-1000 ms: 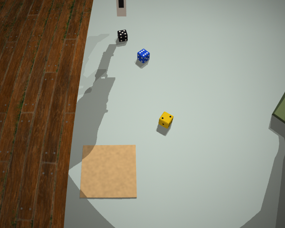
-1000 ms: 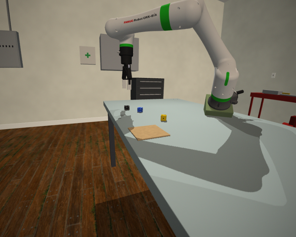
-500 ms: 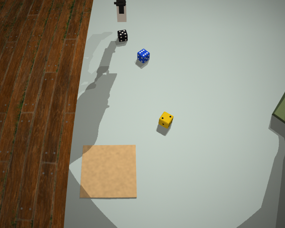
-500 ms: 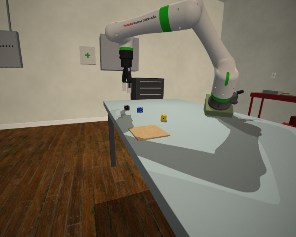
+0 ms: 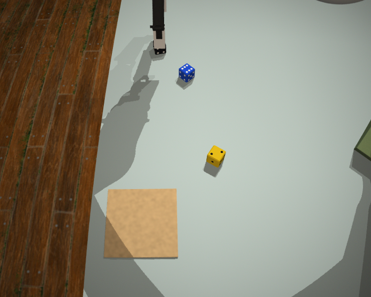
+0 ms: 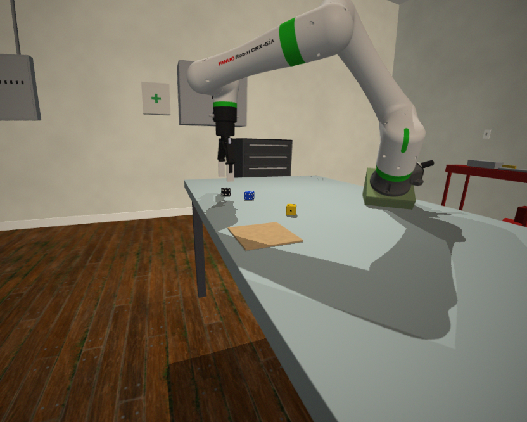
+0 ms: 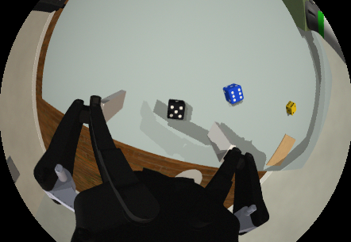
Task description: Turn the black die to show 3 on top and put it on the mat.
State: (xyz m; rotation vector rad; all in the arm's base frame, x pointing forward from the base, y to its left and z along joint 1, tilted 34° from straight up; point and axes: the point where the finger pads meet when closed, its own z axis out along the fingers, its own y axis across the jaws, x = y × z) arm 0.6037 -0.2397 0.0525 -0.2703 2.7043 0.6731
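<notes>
The blue die lies 90 mm behind my hand, 90 mm to the left of it and 60 mm below it. Also, from my hand: black die: 10 mm to the left, 60 mm below; yellow die: 210 mm behind, 300 mm to the left, 60 mm below; tan mat: 110 mm behind, 480 mm to the left, 70 mm below.
</notes>
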